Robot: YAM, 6 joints.
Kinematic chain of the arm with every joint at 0, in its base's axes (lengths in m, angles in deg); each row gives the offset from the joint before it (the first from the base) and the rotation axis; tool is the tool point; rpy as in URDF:
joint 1: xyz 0 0 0.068 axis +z
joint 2: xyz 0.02 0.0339 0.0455 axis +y
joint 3: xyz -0.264 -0.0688 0 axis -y
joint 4: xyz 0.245 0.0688 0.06 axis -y
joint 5: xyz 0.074 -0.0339 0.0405 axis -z
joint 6: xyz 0.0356 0 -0.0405 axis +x
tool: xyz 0 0 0 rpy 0 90 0
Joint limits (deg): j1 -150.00..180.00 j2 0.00..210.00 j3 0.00..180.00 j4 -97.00..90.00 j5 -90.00..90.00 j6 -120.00..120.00
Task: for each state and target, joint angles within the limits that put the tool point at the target. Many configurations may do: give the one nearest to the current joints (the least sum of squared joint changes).
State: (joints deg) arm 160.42 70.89 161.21 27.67 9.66 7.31
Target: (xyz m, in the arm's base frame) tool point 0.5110 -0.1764 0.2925
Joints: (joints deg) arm 160.24 32.59 180.00 56.78 10.87 7.31
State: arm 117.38 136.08 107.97 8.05 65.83 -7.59
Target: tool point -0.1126 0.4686 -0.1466
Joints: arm 107.21 175.53 108.18 9.07 60.88 -7.59
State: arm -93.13 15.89 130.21 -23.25 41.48 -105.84
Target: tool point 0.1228 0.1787 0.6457
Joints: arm -129.50 45.14 137.23 -12.64 32.07 -105.84
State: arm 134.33 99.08 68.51 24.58 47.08 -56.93
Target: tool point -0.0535 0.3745 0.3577
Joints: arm 102.22 92.17 71.86 25.70 49.36 -56.93
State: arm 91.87 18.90 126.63 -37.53 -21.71 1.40
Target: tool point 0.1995 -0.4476 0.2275
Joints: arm 115.73 0.00 164.49 -77.88 -24.14 1.40
